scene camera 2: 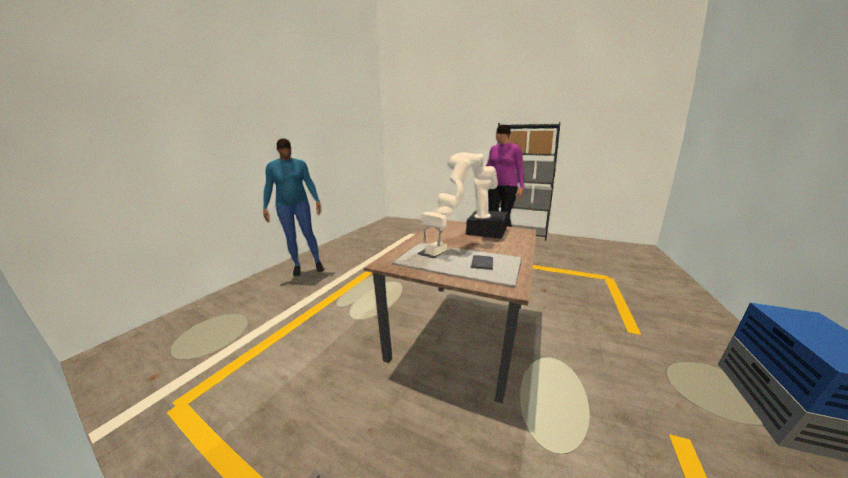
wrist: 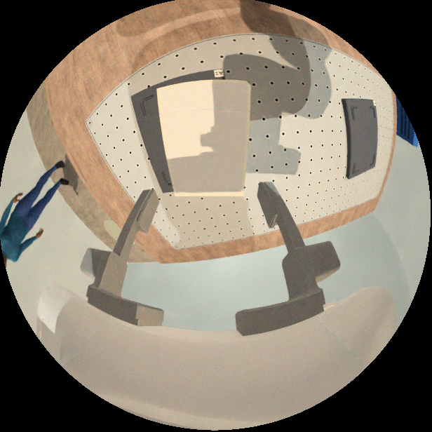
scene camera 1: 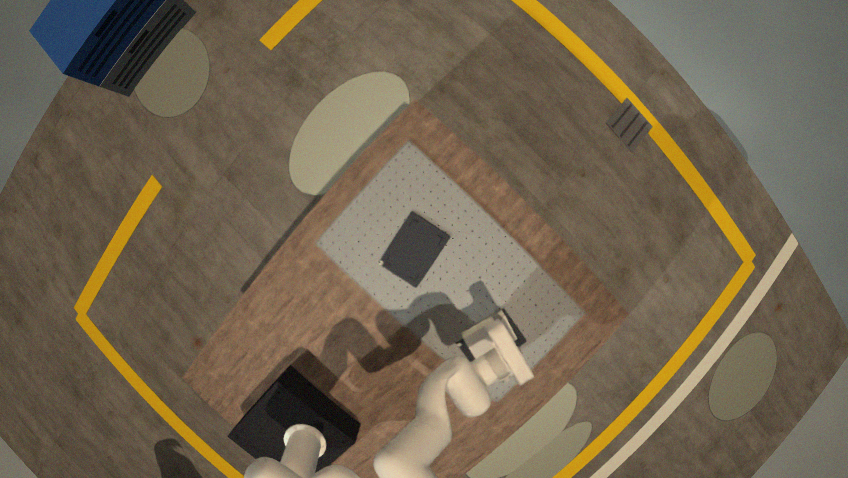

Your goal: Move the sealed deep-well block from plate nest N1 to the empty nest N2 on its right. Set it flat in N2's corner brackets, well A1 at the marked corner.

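Seen in the pictures: end effector, tool point: (scene camera 2: 431, 240); arm's base, origin of the base link: (scene camera 2: 482, 216) (scene camera 1: 305, 441).
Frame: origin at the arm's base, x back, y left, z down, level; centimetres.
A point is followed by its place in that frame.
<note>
The sealed deep-well block (scene camera 1: 476, 336) @(z 6.4, x -55.4, y -16.4 cm) (scene camera 2: 435, 249) @(z 6.7, x -63.7, y -18.0 cm) (wrist: 205, 137) is cream with a flat top. It rests over dark nest N1 (scene camera 1: 517, 332) @(z 10.9, x -62.6, y -26.2 cm) (wrist: 152, 137), shifted toward N2: N1's left brackets are uncovered, and the block reaches past N1's right edge in the wrist view. I cannot tell whether it lies flat. N1's A1 tag (wrist: 218, 73) shows at the block's far edge. My gripper (scene camera 2: 432, 241) @(z 2.4, x -61.3, y -21.3 cm) (wrist: 207, 188) is partly open and empty, with a fingertip on either side of the block's near end and gaps beside it. Empty dark nest N2 (scene camera 1: 415, 248) @(z 10.9, x -62.8, y 10.5 cm) (scene camera 2: 482, 261) @(z 10.9, x -62.9, y 10.6 cm) (wrist: 362, 137) has corner brackets.
Both nests are on a perforated light plate (scene camera 1: 409, 172) @(z 12.1, x -77.0, y 24.3 cm) (scene camera 2: 504, 274) @(z 12.1, x -73.1, y 24.1 cm) (wrist: 310, 197) on the wooden table (scene camera 1: 249, 308) @(z 13.3, x -17.0, y 36.9 cm). The black arm base (scene camera 1: 290, 409) @(z -0.4, x -6.5, y 9.2 cm) (scene camera 2: 486, 225) @(z 4.1, x -10.8, y 4.8 cm) stands at the table's other end. Two people (scene camera 2: 290, 184) (scene camera 2: 505, 163) stand near the table. A blue cabinet (scene camera 2: 789, 344) stands on the floor.
</note>
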